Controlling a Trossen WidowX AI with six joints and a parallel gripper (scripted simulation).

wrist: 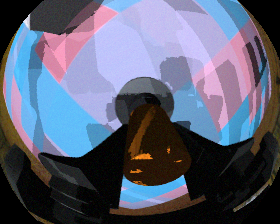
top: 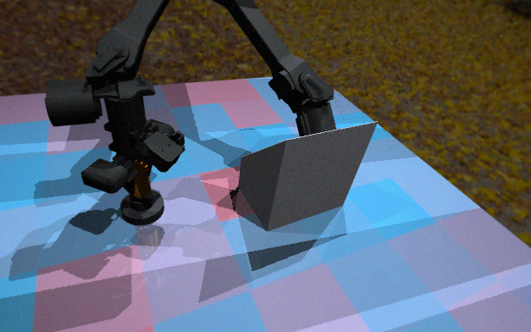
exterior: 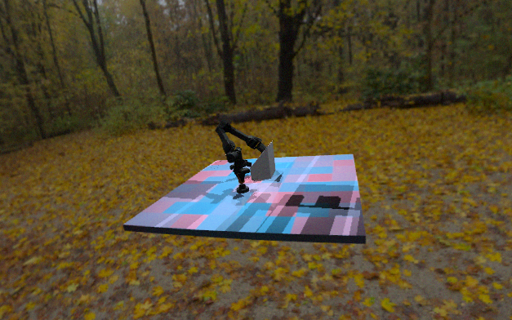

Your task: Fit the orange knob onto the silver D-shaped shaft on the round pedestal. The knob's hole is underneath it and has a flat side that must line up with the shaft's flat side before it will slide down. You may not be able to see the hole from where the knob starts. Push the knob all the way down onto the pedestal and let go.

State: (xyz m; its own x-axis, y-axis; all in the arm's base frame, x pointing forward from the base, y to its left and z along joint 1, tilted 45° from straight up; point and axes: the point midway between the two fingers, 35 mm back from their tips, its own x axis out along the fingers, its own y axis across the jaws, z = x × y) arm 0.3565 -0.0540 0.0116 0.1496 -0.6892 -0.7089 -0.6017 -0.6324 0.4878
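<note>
My gripper tip is 3 cm below the orange knob. Also, from my gripper tip: round pedestal (4 cm below).
</note>
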